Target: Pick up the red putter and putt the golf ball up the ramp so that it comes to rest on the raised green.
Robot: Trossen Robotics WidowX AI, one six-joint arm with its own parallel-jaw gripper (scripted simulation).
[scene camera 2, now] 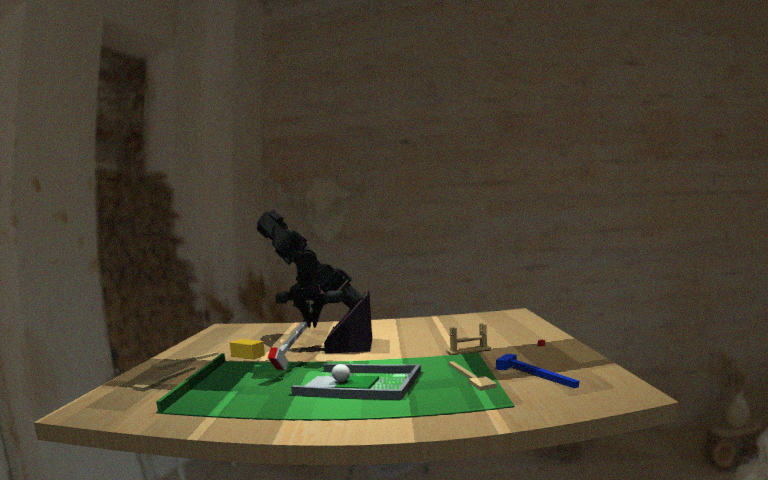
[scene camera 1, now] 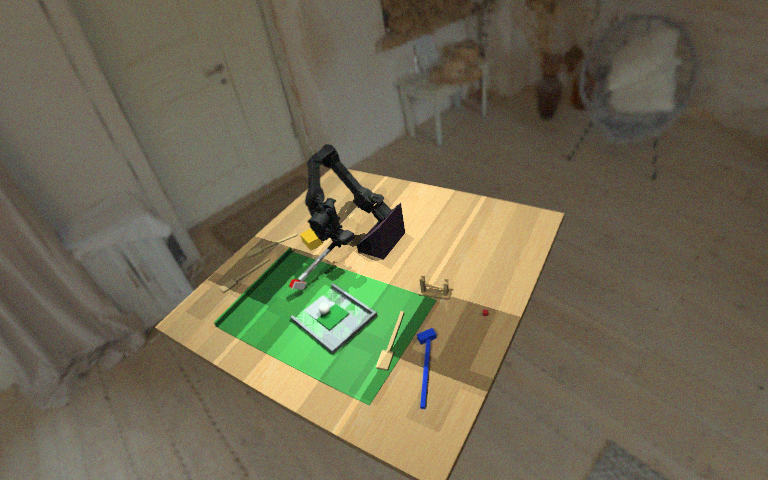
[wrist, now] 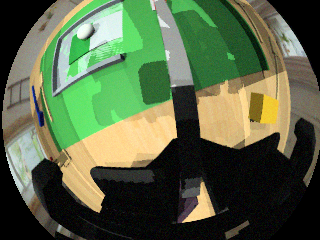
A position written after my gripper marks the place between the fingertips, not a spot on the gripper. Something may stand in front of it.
My gripper [scene camera 2: 312,327] holds a red putter. Also in view: a blue putter [scene camera 2: 507,361] and a yellow block [wrist: 263,109].
My gripper is seen too in the wrist view [wrist: 183,141].
